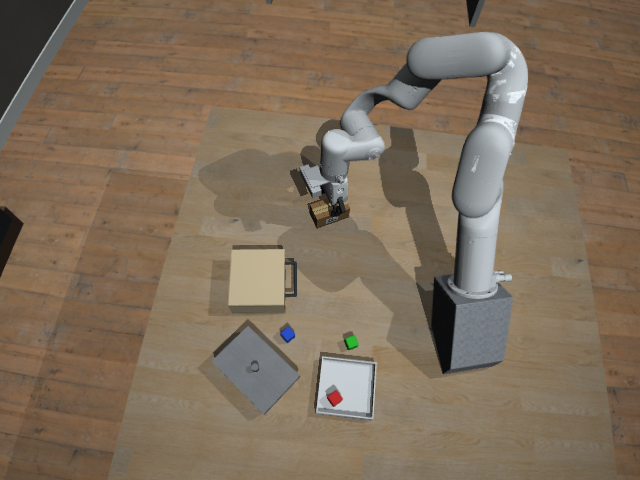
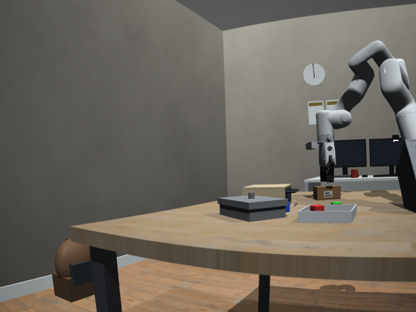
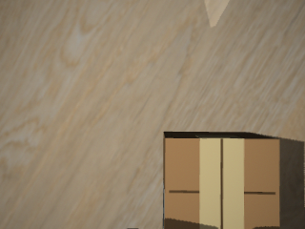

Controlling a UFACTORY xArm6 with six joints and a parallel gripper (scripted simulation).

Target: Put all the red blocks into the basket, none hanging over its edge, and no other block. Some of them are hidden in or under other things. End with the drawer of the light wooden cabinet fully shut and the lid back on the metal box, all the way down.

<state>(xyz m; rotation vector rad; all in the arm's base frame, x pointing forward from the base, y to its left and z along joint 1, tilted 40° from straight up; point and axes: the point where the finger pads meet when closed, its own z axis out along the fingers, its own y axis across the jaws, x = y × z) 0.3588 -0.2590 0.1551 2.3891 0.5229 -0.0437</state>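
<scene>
My gripper is now 50 mm above the brown cardboard box. Round my hand: light wooden cabinet 240 mm to the left, 200 mm ahead, 50 mm below; then drawer 240 mm to the left, 180 mm ahead, 50 mm below; then green block 400 mm to the left, 70 mm below, 50 mm behind.
</scene>
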